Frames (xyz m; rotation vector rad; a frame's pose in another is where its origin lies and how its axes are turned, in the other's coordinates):
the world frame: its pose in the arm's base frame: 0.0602 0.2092 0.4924 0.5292 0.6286 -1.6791
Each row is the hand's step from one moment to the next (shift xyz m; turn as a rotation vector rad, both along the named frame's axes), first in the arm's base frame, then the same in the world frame.
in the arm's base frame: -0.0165 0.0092 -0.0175 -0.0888 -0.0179 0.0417
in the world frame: 0.0078 -0.0155 -0.0191 0.0029 -0.0895 0.0438
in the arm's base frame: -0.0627 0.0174 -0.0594 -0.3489 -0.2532 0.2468
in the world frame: 0.0378 -0.0570 -0.0556 0.0921 -0.3348 0.3552
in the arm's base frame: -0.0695 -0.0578 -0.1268 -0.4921 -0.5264 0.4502
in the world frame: 0.1382 -0.0444 -0.0563 0.1879 -0.4594 0.6896
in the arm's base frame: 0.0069 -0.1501 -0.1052 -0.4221 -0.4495 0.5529
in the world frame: 0.1775 0.0416 0.0203 0.0513 -0.4144 0.7152
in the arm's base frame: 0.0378 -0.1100 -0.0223 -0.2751 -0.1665 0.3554
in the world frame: 0.0882 0.0561 0.0557 -0.0564 -0.2882 0.3788
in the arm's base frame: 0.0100 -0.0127 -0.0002 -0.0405 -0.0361 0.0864
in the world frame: 0.0076 0.0117 0.0082 -0.0219 -0.0448 0.0890
